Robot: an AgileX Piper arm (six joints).
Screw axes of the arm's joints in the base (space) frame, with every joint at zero. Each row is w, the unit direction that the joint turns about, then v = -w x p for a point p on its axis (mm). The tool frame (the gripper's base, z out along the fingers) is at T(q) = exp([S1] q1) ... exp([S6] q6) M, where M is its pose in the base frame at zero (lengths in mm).
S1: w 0 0 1 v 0 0 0
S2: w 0 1 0 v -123 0 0
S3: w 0 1 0 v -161.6 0 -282.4
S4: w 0.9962 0 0.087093 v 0 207.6 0
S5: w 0 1 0 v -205.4 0 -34.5
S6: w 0.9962 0 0.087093 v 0 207.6 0
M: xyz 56.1 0 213.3 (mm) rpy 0 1.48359 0 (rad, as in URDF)
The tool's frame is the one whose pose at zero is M.
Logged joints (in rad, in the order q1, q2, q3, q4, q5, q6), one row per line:
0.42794 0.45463 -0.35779 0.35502 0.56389 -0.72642
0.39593 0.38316 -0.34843 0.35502 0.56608 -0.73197
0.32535 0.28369 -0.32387 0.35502 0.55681 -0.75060
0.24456 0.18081 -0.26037 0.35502 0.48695 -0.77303
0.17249 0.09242 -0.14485 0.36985 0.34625 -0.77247
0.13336 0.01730 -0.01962 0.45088 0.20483 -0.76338
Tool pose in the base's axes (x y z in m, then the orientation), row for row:
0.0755 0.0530 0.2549 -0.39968 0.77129 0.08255 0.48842
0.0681 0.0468 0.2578 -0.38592 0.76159 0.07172 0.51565
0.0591 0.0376 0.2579 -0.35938 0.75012 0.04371 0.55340
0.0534 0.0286 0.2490 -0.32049 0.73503 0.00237 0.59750
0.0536 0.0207 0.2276 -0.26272 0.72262 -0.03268 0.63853
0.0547 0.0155 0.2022 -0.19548 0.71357 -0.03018 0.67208
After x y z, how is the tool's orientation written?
As a quaternion, x y z w.
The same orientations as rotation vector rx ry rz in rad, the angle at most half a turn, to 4 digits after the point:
-0.9715 1.8748 0.2007
-0.9270 1.8294 0.1723
-0.8494 1.7730 0.1033
-0.7437 1.7057 0.0055
-0.5996 1.6492 -0.0746
-0.4402 1.6070 -0.0680

